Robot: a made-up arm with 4 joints. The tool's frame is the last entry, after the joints.
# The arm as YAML. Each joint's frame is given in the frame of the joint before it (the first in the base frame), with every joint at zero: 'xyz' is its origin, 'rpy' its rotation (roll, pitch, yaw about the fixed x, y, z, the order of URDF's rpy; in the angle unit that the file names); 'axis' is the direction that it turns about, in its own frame. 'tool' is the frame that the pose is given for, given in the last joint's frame.
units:
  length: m
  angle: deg
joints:
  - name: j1
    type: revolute
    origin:
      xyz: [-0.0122, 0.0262, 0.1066]
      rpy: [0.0, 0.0, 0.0]
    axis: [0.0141, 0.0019, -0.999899]
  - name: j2
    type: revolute
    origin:
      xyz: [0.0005, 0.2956, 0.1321]
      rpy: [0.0, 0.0, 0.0]
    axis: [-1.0, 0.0, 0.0]
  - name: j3
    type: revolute
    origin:
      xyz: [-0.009, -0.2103, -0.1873]
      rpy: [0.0, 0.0, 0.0]
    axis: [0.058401, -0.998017, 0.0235]
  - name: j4
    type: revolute
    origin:
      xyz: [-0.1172, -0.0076, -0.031]
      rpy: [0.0, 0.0, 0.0]
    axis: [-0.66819, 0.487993, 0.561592]
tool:
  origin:
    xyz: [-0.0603, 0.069, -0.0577]
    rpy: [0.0, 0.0, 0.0]
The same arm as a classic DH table. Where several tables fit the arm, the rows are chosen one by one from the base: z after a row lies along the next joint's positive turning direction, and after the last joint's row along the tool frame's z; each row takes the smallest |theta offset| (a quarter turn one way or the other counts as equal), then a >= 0, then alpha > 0; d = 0 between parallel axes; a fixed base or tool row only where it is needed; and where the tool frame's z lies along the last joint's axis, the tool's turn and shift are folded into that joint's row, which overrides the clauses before.
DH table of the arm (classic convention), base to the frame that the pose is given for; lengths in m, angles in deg. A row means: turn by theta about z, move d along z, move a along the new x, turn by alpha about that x. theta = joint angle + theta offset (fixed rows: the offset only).
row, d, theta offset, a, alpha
base (fixed), -0.4972, -82.33, -0.0276, -179.18
j1, -0.7354, 7.68, -0.2959, -90.81
j2, 0.0187, -88.54, 0.1922, -93.35
j3, 0.2460, -41.86, 0.1016, 120.85
j4, 0.1856, 63.99, -0.0202, -55.83
tool (fixed), -0.1184, 126.14, 0.0000, 0.00

